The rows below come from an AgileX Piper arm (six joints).
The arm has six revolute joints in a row. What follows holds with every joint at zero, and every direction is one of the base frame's.
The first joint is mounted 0.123 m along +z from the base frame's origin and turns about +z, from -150 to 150 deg.
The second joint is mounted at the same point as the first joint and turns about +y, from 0 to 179.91 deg.
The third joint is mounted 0.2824 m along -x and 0.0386 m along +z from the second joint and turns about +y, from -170 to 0 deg.
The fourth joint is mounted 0.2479 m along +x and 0.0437 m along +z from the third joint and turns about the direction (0.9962, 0, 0.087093), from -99.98 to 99.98 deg.
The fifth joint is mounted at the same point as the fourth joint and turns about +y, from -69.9 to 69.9 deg.
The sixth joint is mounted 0.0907 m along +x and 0.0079 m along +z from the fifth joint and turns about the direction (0.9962, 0, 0.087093), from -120 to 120 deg.
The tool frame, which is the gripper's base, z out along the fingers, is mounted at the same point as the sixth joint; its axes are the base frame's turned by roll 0, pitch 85 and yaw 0 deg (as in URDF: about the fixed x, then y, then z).
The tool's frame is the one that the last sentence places.
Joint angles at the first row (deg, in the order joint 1, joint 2, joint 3, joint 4, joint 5, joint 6):
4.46 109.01 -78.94 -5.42 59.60 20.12
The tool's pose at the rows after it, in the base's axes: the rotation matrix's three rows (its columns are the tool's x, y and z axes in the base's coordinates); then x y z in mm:
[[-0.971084 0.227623 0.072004], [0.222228 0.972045 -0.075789], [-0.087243 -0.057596 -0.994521]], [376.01 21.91 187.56]
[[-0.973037 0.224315 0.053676], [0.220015 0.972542 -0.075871], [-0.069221 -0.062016 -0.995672]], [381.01 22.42 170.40]
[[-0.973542 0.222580 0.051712], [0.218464 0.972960 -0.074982], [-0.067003 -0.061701 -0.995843]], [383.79 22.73 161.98]
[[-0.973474 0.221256 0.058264], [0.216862 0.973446 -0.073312], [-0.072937 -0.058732 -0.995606]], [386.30 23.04 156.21]
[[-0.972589 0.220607 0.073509], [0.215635 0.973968 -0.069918], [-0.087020 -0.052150 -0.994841]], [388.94 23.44 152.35]
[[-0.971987 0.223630 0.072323], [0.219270 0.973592 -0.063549], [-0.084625 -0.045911 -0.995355]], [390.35 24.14 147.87]
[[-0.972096 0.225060 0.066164], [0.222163 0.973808 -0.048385], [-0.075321 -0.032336 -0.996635]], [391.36 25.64 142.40]
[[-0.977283 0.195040 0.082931], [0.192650 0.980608 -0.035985], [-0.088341 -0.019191 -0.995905]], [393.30 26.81 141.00]
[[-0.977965 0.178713 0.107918], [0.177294 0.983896 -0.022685], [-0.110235 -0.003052 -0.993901]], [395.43 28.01 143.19]
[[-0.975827 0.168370 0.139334], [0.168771 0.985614 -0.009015], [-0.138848 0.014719 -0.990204]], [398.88 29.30 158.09]
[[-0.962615 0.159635 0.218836], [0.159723 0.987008 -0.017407], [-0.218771 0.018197 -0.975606]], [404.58 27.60 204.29]
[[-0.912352 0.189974 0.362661], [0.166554 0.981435 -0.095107], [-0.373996 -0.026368 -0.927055]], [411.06 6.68 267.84]
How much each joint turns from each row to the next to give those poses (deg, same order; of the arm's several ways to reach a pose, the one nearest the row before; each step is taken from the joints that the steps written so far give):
0.00 2.02 -0.01 0.00 -0.36 0.00
0.00 2.61 0.00 0.00 -1.56 0.00
0.00 1.27 0.00 0.00 -1.16 0.00
0.00 0.87 0.01 0.00 -1.25 0.00
0.00 0.59 -0.01 0.06 -1.48 0.00
0.00 0.69 -0.05 0.42 -0.61 0.00
0.00 0.80 0.00 1.09 -0.55 -0.47
0.00 0.21 0.00 0.75 -1.25 -2.15
0.00 -0.22 -0.13 0.79 -1.16 -1.37
0.00 -1.25 -1.57 0.85 0.94 -1.08
-0.12 -3.69 -4.89 -0.91 4.00 -0.27
-2.02 -4.02 -7.50 -5.04 3.12 0.94

